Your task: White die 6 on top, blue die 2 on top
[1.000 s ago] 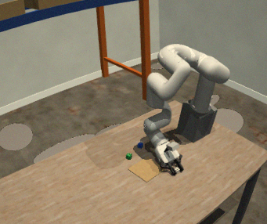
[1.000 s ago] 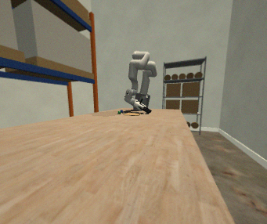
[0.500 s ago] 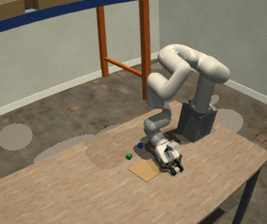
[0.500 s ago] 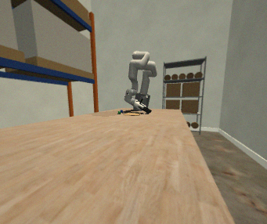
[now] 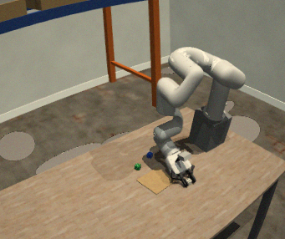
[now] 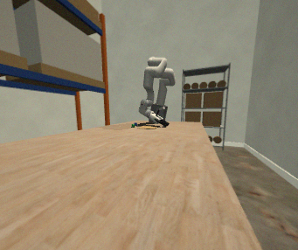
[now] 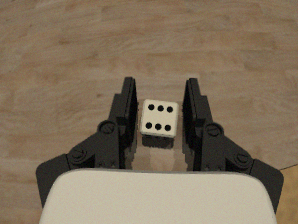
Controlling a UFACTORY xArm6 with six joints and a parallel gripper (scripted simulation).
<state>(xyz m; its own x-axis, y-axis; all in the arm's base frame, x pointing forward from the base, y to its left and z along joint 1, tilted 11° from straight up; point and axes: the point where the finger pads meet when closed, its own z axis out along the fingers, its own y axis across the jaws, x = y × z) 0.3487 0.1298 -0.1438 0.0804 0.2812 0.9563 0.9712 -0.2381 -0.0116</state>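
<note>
Right now my hand is 10 mm above the white die. From my hand the other things lie so: blue die (40 mm behind, 290 mm to the right, 10 mm below); green die (70 mm ahead, 270 mm to the right, 10 mm below); tan mat (80 mm ahead, 140 mm to the right, 20 mm below).
</note>
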